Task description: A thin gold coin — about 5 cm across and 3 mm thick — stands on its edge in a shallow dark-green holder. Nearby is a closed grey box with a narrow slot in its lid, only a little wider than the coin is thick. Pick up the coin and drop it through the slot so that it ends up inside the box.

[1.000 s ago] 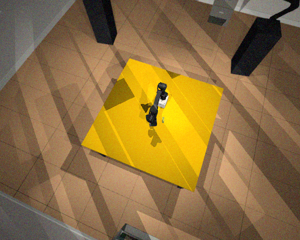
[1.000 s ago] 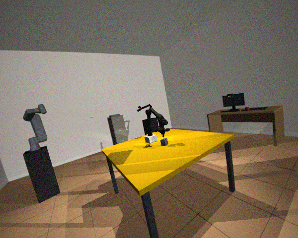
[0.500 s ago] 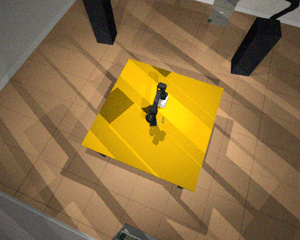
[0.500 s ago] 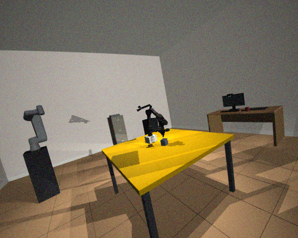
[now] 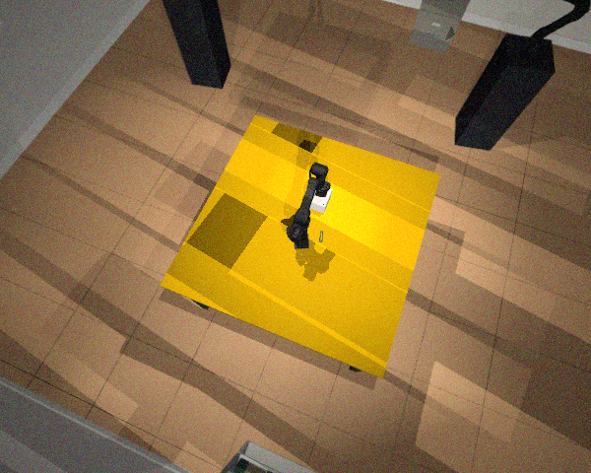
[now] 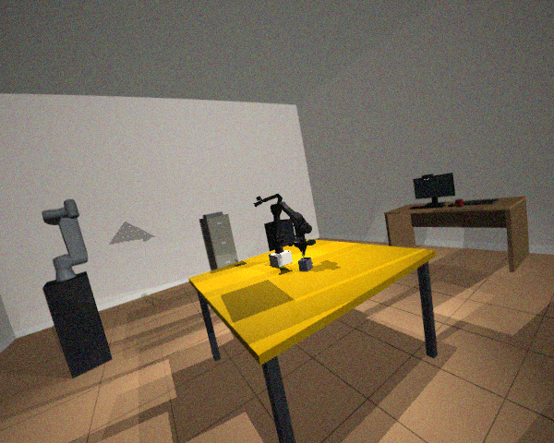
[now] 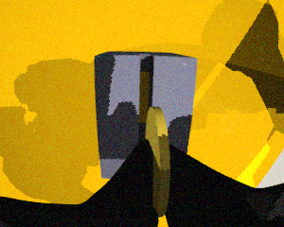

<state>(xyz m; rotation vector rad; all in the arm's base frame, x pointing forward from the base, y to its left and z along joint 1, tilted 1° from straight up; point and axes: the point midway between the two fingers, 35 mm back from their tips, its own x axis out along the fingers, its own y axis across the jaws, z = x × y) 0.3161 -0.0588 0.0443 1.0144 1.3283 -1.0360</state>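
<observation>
Now: gripper tip 1 cm below the gold coin.
</observation>
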